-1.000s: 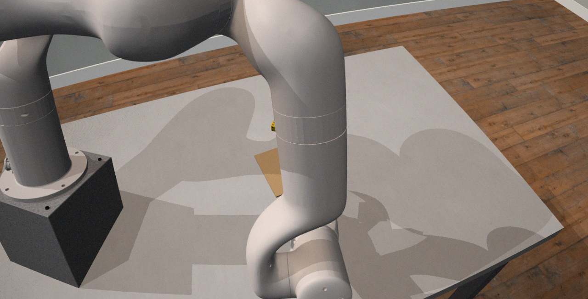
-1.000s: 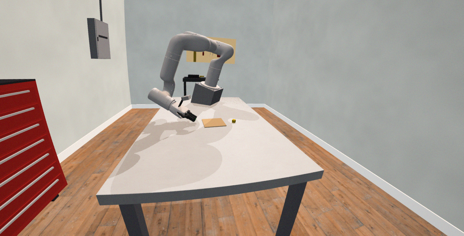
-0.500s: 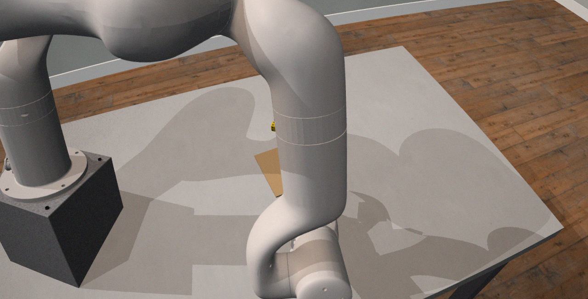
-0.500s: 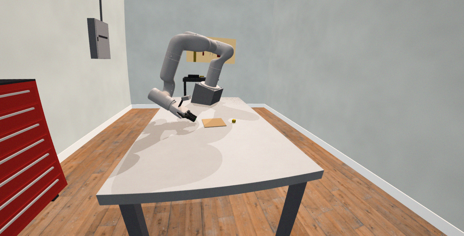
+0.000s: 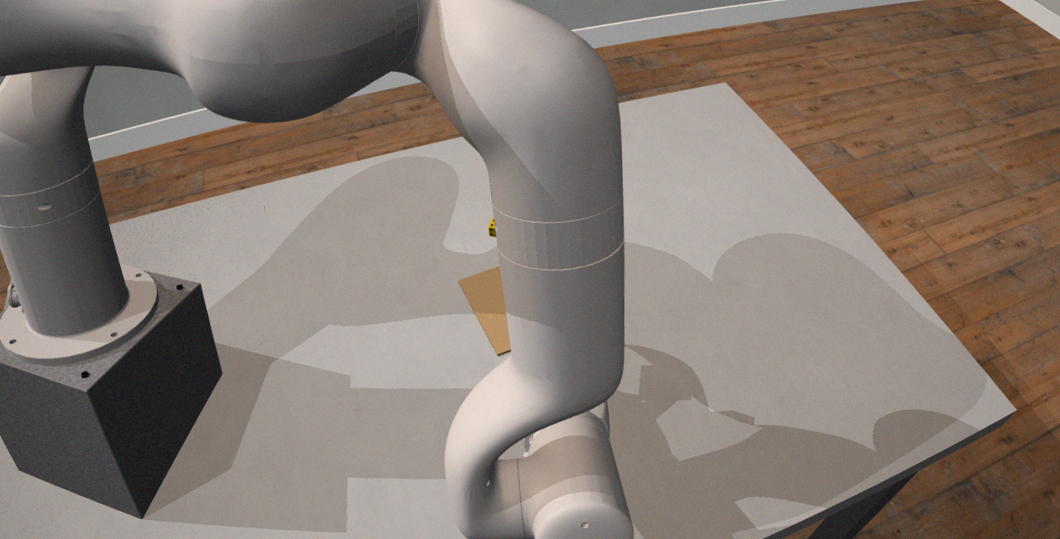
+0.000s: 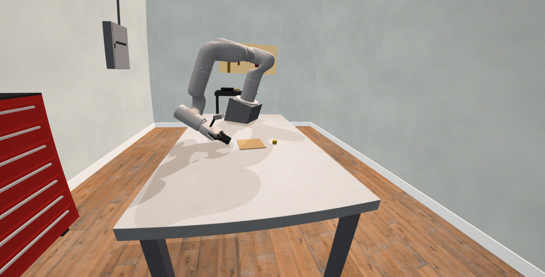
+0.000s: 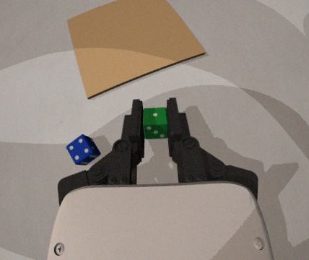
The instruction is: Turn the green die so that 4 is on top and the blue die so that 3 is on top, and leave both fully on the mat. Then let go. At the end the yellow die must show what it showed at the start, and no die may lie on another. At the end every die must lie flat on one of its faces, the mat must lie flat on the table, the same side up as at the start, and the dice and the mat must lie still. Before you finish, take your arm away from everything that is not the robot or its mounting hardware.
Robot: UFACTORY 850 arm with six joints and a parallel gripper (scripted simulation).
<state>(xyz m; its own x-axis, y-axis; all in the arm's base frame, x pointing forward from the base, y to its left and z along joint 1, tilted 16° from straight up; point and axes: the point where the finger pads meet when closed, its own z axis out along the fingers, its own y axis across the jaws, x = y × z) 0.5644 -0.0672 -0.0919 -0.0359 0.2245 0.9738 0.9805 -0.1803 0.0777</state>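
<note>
My gripper is now 1 cm to the right of the green die and 1 cm above it. Also, from my hand: blue die 7 cm behind, 2 cm below; tan mat 1 cm behind, 14 cm to the left, 3 cm below; yellow die 2 cm behind, 27 cm to the left, 2 cm below.
</note>
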